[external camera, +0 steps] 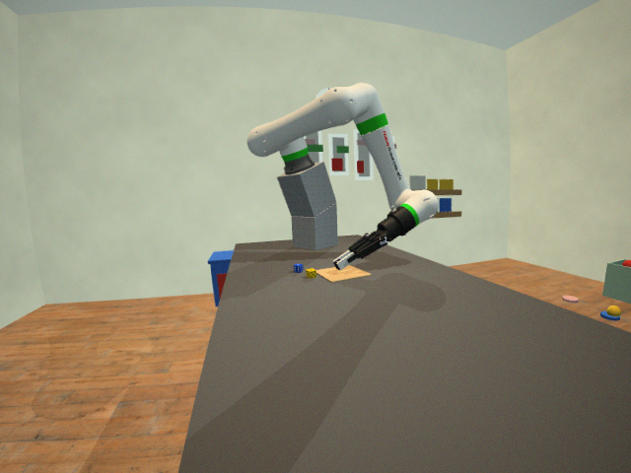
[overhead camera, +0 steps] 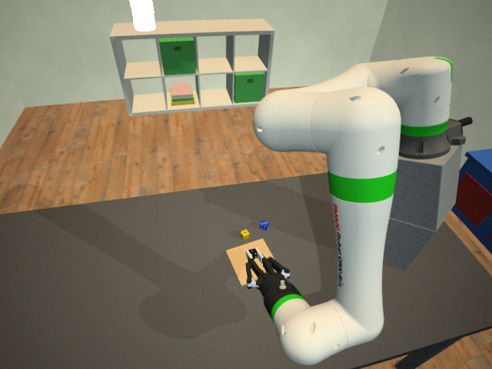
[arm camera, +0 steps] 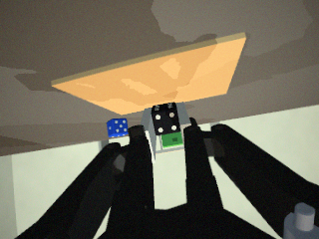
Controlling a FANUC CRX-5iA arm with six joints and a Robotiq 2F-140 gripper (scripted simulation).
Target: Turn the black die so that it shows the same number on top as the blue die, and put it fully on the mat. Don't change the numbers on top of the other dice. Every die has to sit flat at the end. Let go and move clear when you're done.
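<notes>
Right now the tan mat is 4 cm below my hand and 1 cm to the right of it. From my hand the other things lie so: blue die: 14 cm to the right, 8 cm behind, 3 cm below; then yellow die: 12 cm to the right, 3 cm below; then black die: 2 cm to the right, 1 cm below.
</notes>
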